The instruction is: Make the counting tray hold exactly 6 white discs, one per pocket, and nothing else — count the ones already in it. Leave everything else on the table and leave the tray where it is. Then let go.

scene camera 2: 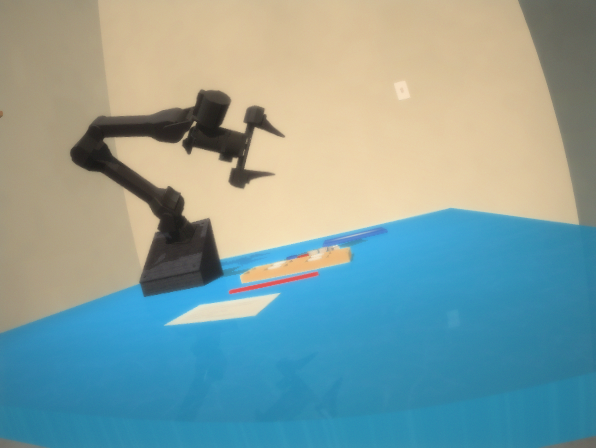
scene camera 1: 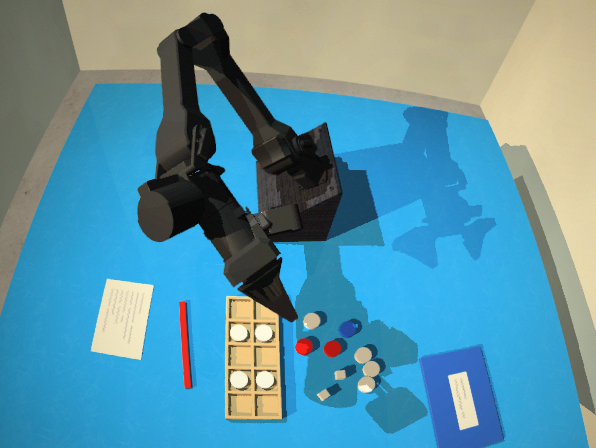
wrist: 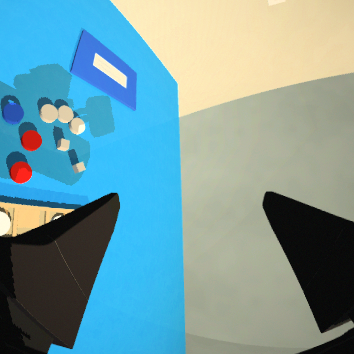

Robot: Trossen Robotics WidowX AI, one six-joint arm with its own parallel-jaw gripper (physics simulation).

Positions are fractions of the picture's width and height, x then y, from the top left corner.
Scene:
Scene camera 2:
my gripper: 0.47, 0.35
wooden counting tray: 0.57, 0.57

